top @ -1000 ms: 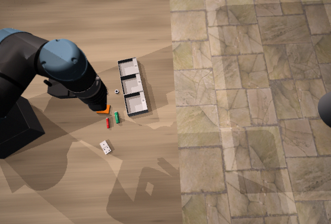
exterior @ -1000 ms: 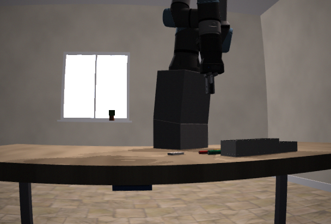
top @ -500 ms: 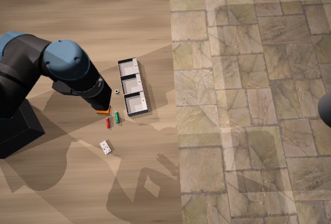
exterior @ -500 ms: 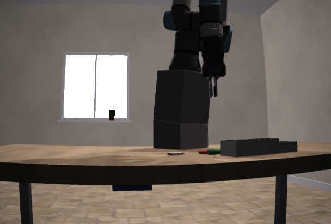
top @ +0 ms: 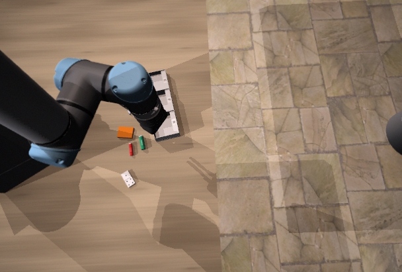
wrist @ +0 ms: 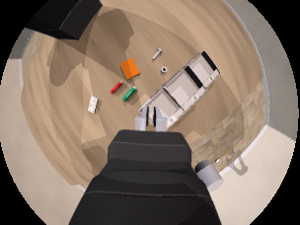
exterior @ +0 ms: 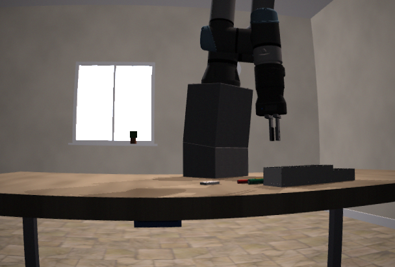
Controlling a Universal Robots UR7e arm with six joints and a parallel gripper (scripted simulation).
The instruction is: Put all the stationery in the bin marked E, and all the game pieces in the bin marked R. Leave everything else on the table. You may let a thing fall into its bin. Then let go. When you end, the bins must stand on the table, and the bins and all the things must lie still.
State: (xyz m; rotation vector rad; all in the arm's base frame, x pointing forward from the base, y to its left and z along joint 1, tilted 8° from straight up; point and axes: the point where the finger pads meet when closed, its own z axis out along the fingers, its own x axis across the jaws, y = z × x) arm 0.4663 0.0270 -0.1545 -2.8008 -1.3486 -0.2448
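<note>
Now: the tray 110 mm below my hand, 100 mm to the left of it and 20 mm ahead of it. From my hand the other things lie so: green marker 120 mm below, 50 mm behind, 30 mm to the right; nut 130 mm below, 80 mm to the left, 50 mm behind; red marker 130 mm below, 90 mm behind, 50 mm to the right.
</note>
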